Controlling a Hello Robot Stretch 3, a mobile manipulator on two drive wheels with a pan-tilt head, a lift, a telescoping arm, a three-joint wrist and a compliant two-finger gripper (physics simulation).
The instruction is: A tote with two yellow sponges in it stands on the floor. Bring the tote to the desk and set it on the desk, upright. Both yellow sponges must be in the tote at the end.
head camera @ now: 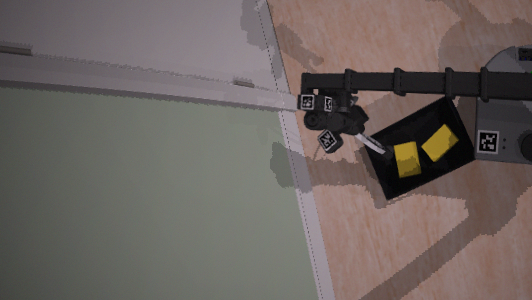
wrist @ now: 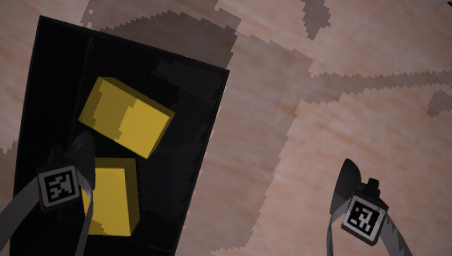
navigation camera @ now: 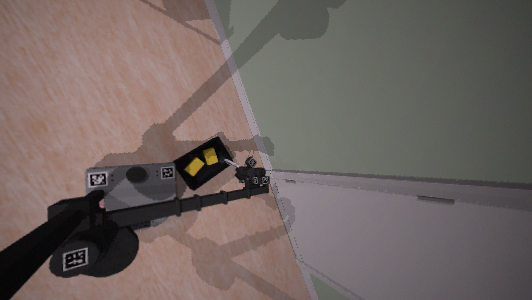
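Where they show: gripper, fingertip midpoint: point(head camera: 371, 126) point(navigation camera: 231, 170); robot's base, origin of the base link: point(navigation camera: 136, 173).
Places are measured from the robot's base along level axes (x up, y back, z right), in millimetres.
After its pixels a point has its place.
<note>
A black tote point(head camera: 429, 175) {x 4, y -115, z 326 mm} point(navigation camera: 214, 171) {x 4, y 33, z 427 mm} point(wrist: 185, 150) stands upright on the floor beside the robot's base. One yellow sponge point(head camera: 407, 159) {x 49, y -69, z 393 mm} point(navigation camera: 210, 156) {x 48, y -70, z 391 mm} point(wrist: 111, 200) lies in it nearer the gripper, and the other yellow sponge point(head camera: 440, 142) {x 49, y -10, z 289 mm} point(navigation camera: 194, 166) {x 48, y -14, z 289 mm} point(wrist: 126, 117) lies in it nearer the base. My gripper point(wrist: 216, 166) {x 177, y 22, z 470 mm} is wide open and holds nothing. In the wrist view its left finger is over or in the tote, beside the lower sponge. Its right finger is outside the tote, over the floor. One tote wall lies between them. I cannot identify the desk.
The telescoping arm point(head camera: 422, 83) {x 521, y 100, z 235 mm} point(navigation camera: 210, 200) {x 521, y 102, z 226 mm} runs beside the tote. The base point(head camera: 490, 120) {x 160, y 58, z 127 mm} point(navigation camera: 160, 187) {x 160, y 71, z 95 mm} is close to the tote's near end. A green wall point(head camera: 150, 200) {x 695, y -178, z 772 mm} point(navigation camera: 400, 90) {x 986, y -251, z 747 mm} and a pale panel with handles point(head camera: 125, 40) {x 718, y 195, z 881 mm} point(navigation camera: 375, 225) {x 786, y 305, z 919 mm} stand past the gripper, behind a light edge strip.
</note>
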